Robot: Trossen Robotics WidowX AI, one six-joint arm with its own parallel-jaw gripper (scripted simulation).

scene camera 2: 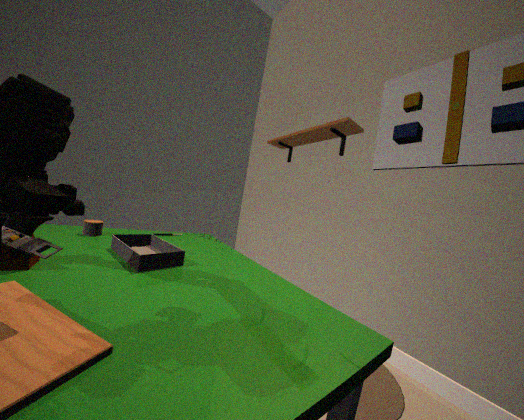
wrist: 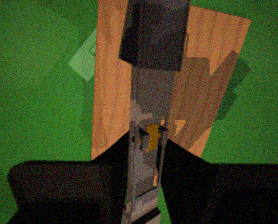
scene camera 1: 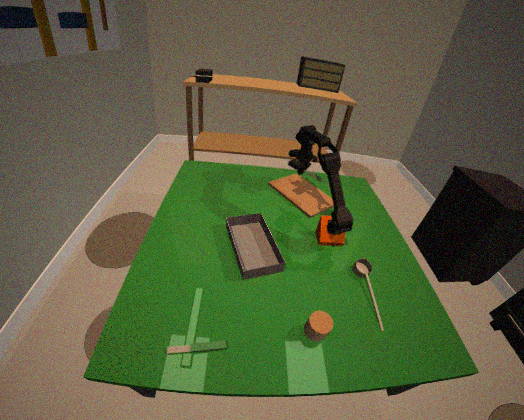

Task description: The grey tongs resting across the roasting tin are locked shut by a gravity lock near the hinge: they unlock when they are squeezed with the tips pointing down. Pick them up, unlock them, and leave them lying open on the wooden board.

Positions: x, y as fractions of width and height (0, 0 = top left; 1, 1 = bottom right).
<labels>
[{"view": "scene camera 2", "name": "roasting tin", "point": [0.28, 0.60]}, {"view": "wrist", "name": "my gripper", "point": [0.51, 0.60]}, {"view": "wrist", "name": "wooden board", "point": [0.77, 0.19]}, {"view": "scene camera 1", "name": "wooden board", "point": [0.59, 0.47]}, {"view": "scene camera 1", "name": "roasting tin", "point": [0.49, 0.61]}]
</labels>
